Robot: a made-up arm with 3 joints. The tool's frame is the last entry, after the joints.
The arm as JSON. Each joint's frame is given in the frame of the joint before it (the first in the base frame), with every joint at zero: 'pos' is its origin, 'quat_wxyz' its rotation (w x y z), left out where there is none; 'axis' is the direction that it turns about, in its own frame. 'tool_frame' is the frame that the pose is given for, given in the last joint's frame.
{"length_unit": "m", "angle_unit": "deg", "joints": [
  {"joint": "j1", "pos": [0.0, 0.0, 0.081], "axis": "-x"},
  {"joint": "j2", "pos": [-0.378, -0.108, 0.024], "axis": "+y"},
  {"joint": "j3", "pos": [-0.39, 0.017, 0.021], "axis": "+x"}
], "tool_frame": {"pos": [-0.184, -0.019, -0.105]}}
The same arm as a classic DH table. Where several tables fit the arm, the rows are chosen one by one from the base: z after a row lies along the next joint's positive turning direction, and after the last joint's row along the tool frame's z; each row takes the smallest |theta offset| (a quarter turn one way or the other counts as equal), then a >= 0, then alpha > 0; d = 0 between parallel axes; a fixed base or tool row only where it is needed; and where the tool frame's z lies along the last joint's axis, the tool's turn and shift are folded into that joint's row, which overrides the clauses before.
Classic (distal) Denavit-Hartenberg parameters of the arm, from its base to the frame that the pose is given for. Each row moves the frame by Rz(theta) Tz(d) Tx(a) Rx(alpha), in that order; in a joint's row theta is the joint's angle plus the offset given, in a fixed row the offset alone. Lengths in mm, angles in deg.
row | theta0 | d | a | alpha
base (fixed) | -90 | 81 | 0 | 90
j1 | 90 | 378 | 24 | -90
j2 | 0 | -91 | 21 | -90
j3 | 90 | -574 | 19 | 90
tool (fixed) | 90 | -105 | 0 | 0

